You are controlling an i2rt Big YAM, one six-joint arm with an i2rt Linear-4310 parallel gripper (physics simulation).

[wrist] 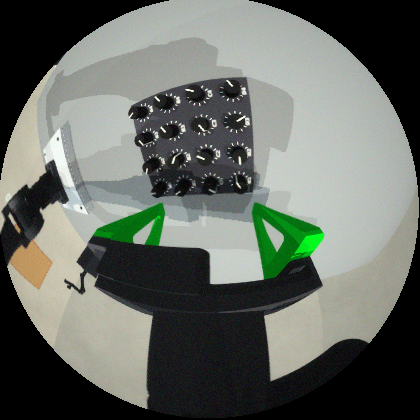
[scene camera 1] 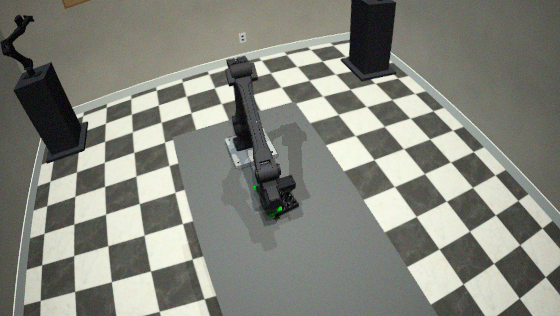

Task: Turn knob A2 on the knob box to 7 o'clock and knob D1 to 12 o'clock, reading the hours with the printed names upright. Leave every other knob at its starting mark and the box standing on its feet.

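Places are measured from the arm's base along level axes (x ahead, y left, z up), in metres.
Where they show: gripper, fingertip midpoint: (wrist: 207,207); arm's base, origin of the base link: (wrist: 56,180) (scene camera 1: 246,142).
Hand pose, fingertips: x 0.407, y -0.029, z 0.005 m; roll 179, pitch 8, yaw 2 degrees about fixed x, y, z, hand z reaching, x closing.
Each offset is from my fingertips to the top centre of the thing. Level surfaces: height alone.
The dark knob box @[dy +0.063, dx -0.019, dz +0.008 m] (scene camera 1: 290,201) (wrist: 184,113) lies on the grey surface with its knobs facing up, in four rows of four. In the wrist view its printed names lie sideways and are too small to read, so I cannot tell which knobs are A2 and D1. The top right corner knob @[dy +0.109, dx +0.014, dz +0.008 m] (wrist: 231,90) and the bottom right corner knob @[dy +0.030, dx +0.027, dz +0.008 m] (wrist: 240,183) have white lines toward the upper left. The top left corner knob @[dy +0.096, dx -0.065, dz +0.008 m] (wrist: 138,112) has its line toward the lower left. My gripper (scene camera 1: 266,201) (wrist: 207,207) is open and empty, its green fingertips apart beside the box's near edge in the wrist view.
The arm stands on a pale base plate (scene camera 1: 233,157) (wrist: 75,175) on the grey surface @[dz -0.030 m] (scene camera 1: 325,260). A black pedestal (scene camera 1: 52,115) with a small arm (scene camera 1: 17,42) stands at the left, and another black pedestal (scene camera 1: 372,40) at the back right. The arm hides part of the box in the scene view.
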